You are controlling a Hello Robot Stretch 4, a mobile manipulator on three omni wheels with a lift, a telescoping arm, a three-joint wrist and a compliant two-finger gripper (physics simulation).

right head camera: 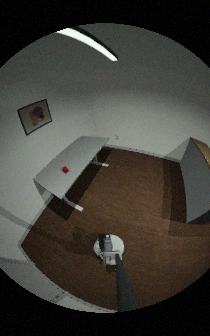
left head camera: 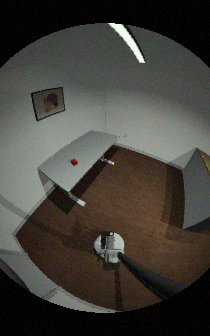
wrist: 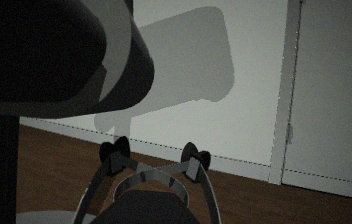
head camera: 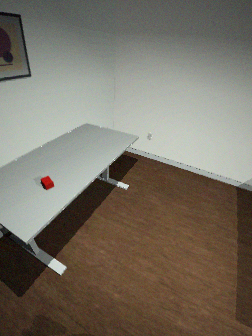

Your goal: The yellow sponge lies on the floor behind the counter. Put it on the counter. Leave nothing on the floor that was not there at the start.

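Places are measured from the robot's base along level axes (x ahead, y left, z up), in centimetres.
Pixels of known places: gripper, between the fingertips: (right head camera: 102,258) (left head camera: 102,255) (wrist: 156,151).
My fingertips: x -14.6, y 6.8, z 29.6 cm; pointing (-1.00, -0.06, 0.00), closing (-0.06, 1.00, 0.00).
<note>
Behind a point stands the place of what it marks.
The yellow sponge does not show in any view. The counter (left head camera: 196,192) {y -173.2, x 63.7, z 41.6 cm} (right head camera: 199,185) {y -168.5, x 53.8, z 48.8 cm} stands at the right edge of both side head views, a tall grey block with a tan top; the floor behind it is hidden. My gripper (wrist: 156,151) {y 6.9, x -14.6, z 29.6 cm} is open in the wrist view, its two dark fingertips well apart with nothing between them. It is near the robot's own body, with floor and a wall beyond.
A long grey table (head camera: 75,155) {y 47.7, x 140.5, z 69.2 cm} (left head camera: 90,145) {y 41.6, x 145.0, z 69.3 cm} (right head camera: 85,150) {y 32.4, x 145.6, z 69.3 cm} with metal legs stands at the left, bearing a red block (head camera: 47,182) {y 54.8, x 95.9, z 73.7 cm} (left head camera: 74,162) {y 54.0, x 94.8, z 73.0 cm} (right head camera: 65,169) {y 53.9, x 95.4, z 73.3 cm}. My round white base (left head camera: 118,241) {y -12.2, x 5.6, z 18.7 cm} (right head camera: 118,242) {y -13.5, x 6.4, z 18.7 cm} is at the lower middle. A door frame (wrist: 284,100) {y 66.3, x -102.5, z 42.7 cm} is at the right of the wrist view.
</note>
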